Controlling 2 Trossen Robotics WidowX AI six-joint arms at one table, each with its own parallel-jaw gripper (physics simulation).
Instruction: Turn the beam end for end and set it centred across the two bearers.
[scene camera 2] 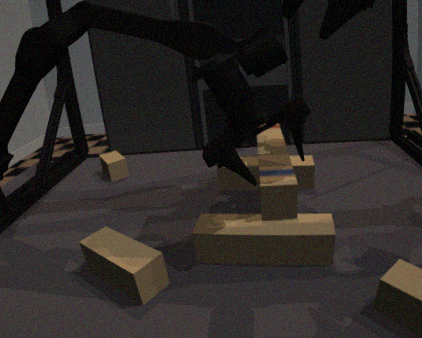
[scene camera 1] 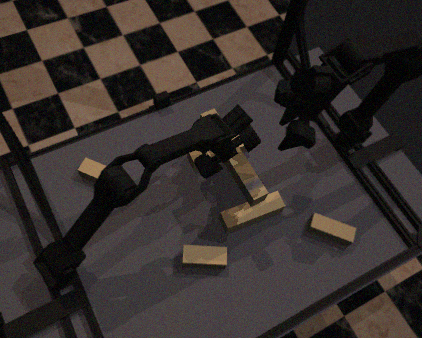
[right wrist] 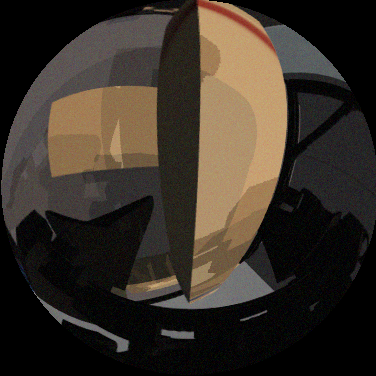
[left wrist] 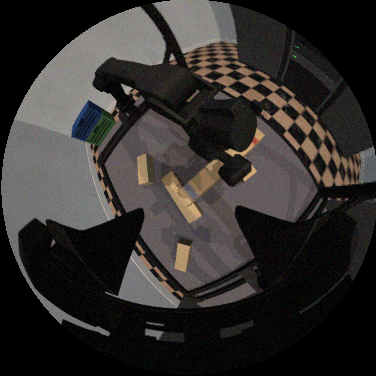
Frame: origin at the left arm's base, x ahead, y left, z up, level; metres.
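Seen in the pictures: left gripper, between the fingertips: [scene camera 2: 305,29] [scene camera 1: 280,136] [left wrist: 189,211]; right gripper, between the fingertips: [scene camera 1: 234,159]; left arm's base, origin of its link: [scene camera 1: 346,140] [right wrist: 282,192]; right arm's base, origin of its link: [scene camera 1: 60,276] [left wrist: 135,112].
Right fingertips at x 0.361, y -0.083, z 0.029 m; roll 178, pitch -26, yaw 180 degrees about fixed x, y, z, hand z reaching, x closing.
Observation:
Offsets run from my right fingertips to a thing's top centre. "spot": to the spot under its first point.
The long wooden beam @[0.011 m ahead, 0.004 m right, 0.049 m up] [scene camera 1: 245,172] [scene camera 2: 279,200] [left wrist: 206,181] [right wrist: 235,125] lies across the front bearer @[0.031 m ahead, 0.157 m left, 0.001 m down] [scene camera 1: 252,212] [scene camera 2: 265,247] [left wrist: 181,197] and the back bearer @[0.022 m ahead, 0.059 m right, 0.001 m down] [scene camera 2: 303,172] [right wrist: 100,130]. Its blue stripe @[spot: 0.009 m ahead, 0.112 m left, 0.049 m up] [scene camera 2: 278,173] is at the front-bearer end and its red stripe [right wrist: 240,21] [left wrist: 256,140] at the far end. My right gripper [scene camera 1: 228,152] [scene camera 2: 279,171] [right wrist: 202,201] is open, its fingers on either side of the beam, not gripping it; it hides part of the beam in scene camera 1. My left gripper [scene camera 1: 281,136] [left wrist: 189,211] is open and empty, above the table to the right of the beam.
Loose wooden blocks lie on the table: one @[0.212 m ahead, 0.209 m left, 0.002 m up] [scene camera 1: 205,255] [scene camera 2: 125,262] [left wrist: 145,169] in front of the bearers, one @[0.143 m back, 0.301 m left, 0.004 m down] [scene camera 1: 332,228] [scene camera 2: 405,285] [left wrist: 183,256] to the right, one @[0.371 m ahead, 0.148 m right, 0.004 m down] [scene camera 1: 91,168] [scene camera 2: 114,165] at the left behind the right arm. Dark frame rails edge the table.

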